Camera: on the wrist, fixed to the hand. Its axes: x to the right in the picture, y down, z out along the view.
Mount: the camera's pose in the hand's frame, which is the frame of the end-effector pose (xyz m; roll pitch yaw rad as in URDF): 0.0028 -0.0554 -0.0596 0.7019 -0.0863 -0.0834
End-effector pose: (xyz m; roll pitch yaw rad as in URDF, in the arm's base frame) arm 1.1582 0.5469 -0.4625 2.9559 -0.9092 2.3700
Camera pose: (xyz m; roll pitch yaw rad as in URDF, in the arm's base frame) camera 1.1387 0.4746 -0.4306 -2.7010 -0.8065 2.4650
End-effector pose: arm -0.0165 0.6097 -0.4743 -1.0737 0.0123 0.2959
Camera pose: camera 0.0094 0.5352 -0.4541 -0.3770 -0.1020 0.3323
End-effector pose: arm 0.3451 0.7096 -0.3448 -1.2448 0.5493 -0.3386
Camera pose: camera 0.3392 0.6330 -0.3178 -0.5175 0.4420 -0.2776
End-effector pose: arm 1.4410 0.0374 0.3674 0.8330 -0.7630 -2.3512
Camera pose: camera 1.4050 -0.0087 0.3107 1.6446 -0.7527 -2.5158
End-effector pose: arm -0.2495 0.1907 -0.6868 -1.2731 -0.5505 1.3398
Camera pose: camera -0.1819 0.1582 -0.6551 -0.6164 -0.6542 1.4130
